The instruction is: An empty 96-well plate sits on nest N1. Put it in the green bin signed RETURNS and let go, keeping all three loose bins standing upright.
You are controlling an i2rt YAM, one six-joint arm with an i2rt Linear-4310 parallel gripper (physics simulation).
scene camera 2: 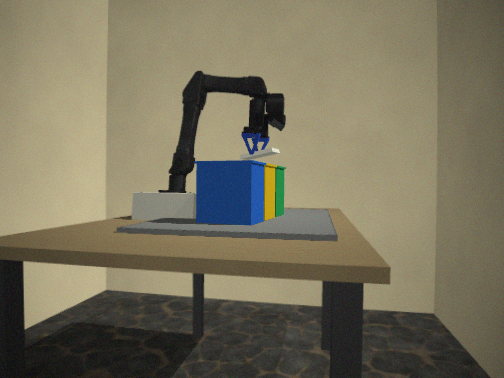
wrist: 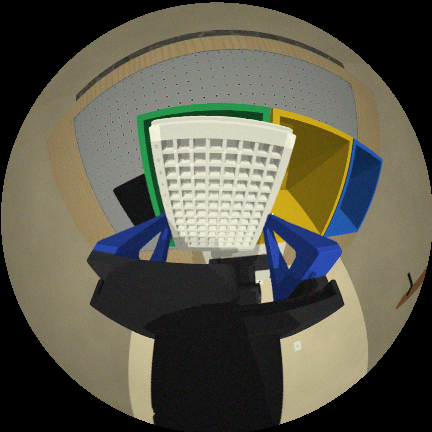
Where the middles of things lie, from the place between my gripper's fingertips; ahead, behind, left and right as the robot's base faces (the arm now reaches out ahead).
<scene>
The green bin (wrist: 250,111) lies 13 cm below my hand, 1 cm to the left of it and 1 cm ahead of it. From my hand the other things lie so: white 96-well plate (wrist: 218,176) 2 cm ahead, 1 cm to the right; then yellow bin (wrist: 316,170) 13 cm below, 12 cm to the right, 2 cm behind; then blue bin (scene camera 2: 227,192) 25 cm to the right, 13 cm below, 4 cm behind.
</scene>
